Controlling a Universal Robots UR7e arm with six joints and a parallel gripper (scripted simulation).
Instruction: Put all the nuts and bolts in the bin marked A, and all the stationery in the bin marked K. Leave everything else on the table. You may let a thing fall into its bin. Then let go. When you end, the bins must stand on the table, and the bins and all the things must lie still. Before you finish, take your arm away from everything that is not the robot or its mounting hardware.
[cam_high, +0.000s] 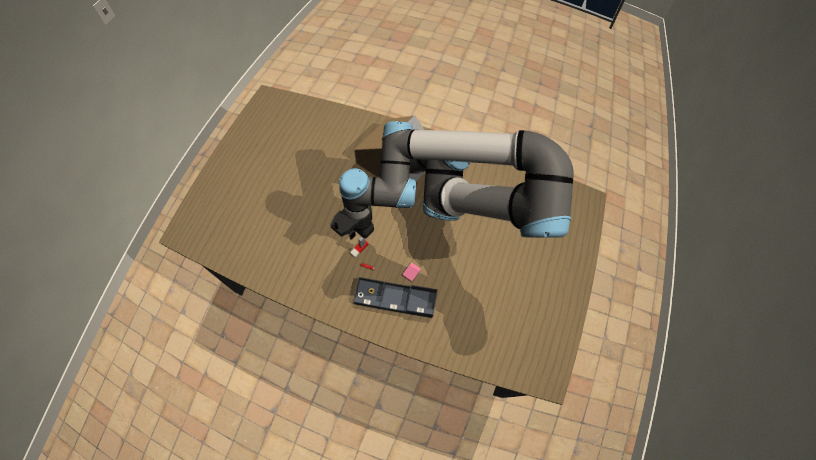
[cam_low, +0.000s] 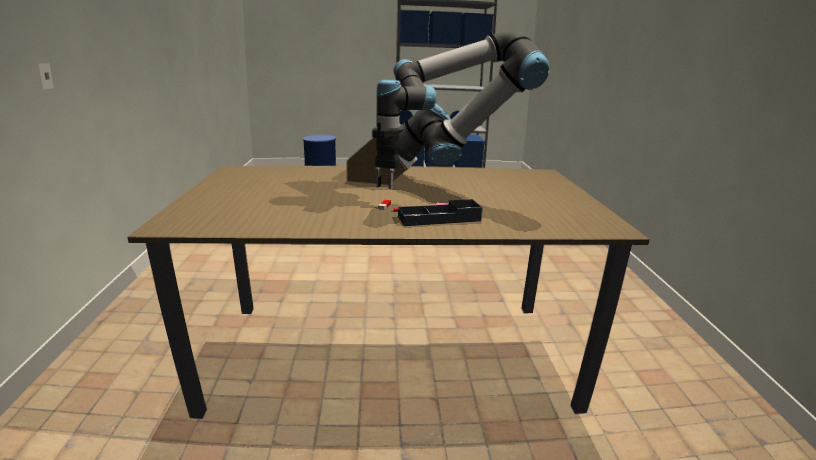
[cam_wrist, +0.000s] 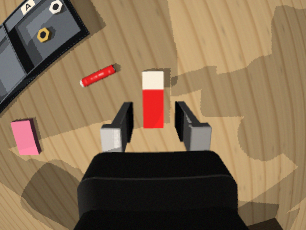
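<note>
The white eraser is 8 cm below my hand and 1 cm ahead of it. From my hand the other things lie so: brass nut (12 cm to the left, 10 cm ahead, 7 cm below); red cylinder (8 cm below, 6 cm to the left, 4 cm ahead); white nut (13 cm ahead, 10 cm to the left, 7 cm below).
</note>
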